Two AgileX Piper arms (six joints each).
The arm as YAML. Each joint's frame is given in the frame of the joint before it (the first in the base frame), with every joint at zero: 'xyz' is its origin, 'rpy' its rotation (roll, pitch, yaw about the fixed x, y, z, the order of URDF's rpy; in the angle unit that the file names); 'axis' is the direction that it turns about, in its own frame. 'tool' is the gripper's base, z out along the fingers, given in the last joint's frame.
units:
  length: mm
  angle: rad
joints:
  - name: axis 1
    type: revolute
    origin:
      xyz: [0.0, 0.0, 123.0]
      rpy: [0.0, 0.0, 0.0]
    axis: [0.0, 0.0, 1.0]
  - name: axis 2
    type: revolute
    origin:
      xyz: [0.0, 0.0, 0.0]
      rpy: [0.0, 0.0, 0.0]
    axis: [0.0, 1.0, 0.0]
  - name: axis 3
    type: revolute
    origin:
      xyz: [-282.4, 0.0, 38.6]
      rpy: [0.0, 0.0, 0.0]
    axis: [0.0, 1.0, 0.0]
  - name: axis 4
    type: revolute
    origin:
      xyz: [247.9, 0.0, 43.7]
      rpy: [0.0, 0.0, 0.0]
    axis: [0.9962, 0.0, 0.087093]
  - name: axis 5
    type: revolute
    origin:
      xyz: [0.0, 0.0, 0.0]
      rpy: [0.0, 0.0, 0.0]
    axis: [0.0, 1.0, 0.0]
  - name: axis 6
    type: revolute
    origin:
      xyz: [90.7, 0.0, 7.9]
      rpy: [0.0, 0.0, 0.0]
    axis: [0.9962, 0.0, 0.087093]
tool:
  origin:
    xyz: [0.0, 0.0, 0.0]
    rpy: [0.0, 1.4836, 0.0]
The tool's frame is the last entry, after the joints.
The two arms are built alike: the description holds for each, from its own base.
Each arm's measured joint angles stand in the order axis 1, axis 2, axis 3, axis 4, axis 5, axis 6.
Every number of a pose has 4 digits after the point.
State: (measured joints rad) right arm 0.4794 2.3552 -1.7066 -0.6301 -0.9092 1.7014; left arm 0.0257 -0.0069 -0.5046 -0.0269 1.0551 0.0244
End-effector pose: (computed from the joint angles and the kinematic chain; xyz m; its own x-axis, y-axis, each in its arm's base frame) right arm 0.4499 0.2816 0.2000 -0.7138 0.5849 -0.3851 -0.4359 0.0594 0.8981; left arm -0.0061 -0.0023 0.2790 -0.4405 -0.0002 -0.8978 0.0002 1.0000 -0.0003
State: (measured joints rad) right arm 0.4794 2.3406 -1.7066 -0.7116 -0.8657 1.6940; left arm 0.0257 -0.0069 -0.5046 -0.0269 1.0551 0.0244
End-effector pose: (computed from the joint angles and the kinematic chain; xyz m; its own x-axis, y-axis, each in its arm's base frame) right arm 0.4472 0.2835 0.2014 -0.7128 0.5352 -0.4534 -0.4619 0.1284 0.8776; left arm -0.0061 -0.0023 0.2790 -0.4405 -0.0002 -0.8978 0.0002 1.0000 -0.0003
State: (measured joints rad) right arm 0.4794 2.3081 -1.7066 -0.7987 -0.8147 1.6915; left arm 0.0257 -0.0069 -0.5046 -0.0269 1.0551 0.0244
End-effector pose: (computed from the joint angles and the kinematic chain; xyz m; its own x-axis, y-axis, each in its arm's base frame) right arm 0.4436 0.2841 0.2113 -0.6997 0.4835 -0.5260 -0.4992 0.1958 0.8441; left arm -0.0061 -0.0023 0.2790 -0.4405 -0.0002 -0.8978 0.0002 1.0000 -0.0003
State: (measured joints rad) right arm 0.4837 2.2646 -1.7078 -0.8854 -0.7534 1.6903; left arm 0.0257 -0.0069 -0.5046 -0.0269 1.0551 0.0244
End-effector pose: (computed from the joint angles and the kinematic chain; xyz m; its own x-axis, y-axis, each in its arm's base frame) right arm 0.4387 0.2849 0.2266 -0.6739 0.4320 -0.5995 -0.5412 0.2637 0.7984; left arm -0.0061 -0.0023 0.2790 -0.4405 -0.0002 -0.8978 0.0002 1.0000 -0.0003
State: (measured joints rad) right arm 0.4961 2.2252 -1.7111 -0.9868 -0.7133 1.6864; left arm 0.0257 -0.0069 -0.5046 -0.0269 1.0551 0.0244
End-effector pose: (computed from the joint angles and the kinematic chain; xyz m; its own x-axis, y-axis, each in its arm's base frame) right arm 0.4303 0.2894 0.2411 -0.6400 0.3591 -0.6793 -0.6025 0.3142 0.7337; left arm -0.0061 -0.0023 0.2790 -0.4405 -0.0002 -0.8978 0.0002 1.0000 -0.0003
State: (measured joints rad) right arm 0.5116 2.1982 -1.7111 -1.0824 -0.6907 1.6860; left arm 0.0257 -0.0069 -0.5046 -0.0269 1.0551 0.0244
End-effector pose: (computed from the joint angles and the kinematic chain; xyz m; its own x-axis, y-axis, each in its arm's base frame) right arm 0.4212 0.2952 0.2493 -0.6090 0.2823 -0.7412 -0.6565 0.3450 0.6708; left arm -0.0061 -0.0023 0.2790 -0.4405 -0.0002 -0.8978 0.0002 1.0000 -0.0003
